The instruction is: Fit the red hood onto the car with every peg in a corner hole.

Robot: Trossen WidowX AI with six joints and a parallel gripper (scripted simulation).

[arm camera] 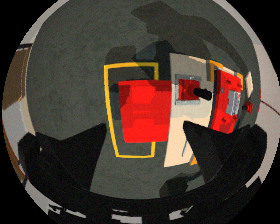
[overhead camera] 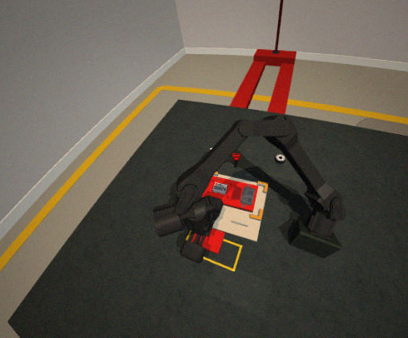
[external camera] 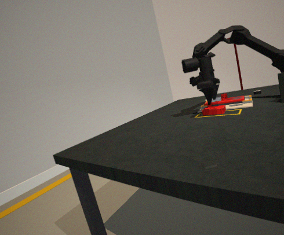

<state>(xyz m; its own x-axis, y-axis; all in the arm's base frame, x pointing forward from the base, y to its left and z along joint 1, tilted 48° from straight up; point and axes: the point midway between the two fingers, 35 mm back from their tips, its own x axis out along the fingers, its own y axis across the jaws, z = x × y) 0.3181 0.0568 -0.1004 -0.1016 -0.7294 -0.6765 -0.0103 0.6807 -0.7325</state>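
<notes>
Right now my gripper tip is 40 mm above the red hood. Also, from my gripper tip: dark ring (430 mm to the right, 170 mm behind, 50 mm below); then beige jig plate (170 mm to the right, 50 mm below, 20 mm behind); then grey engine block (190 mm to the right, 30 mm below, 30 mm ahead).
</notes>
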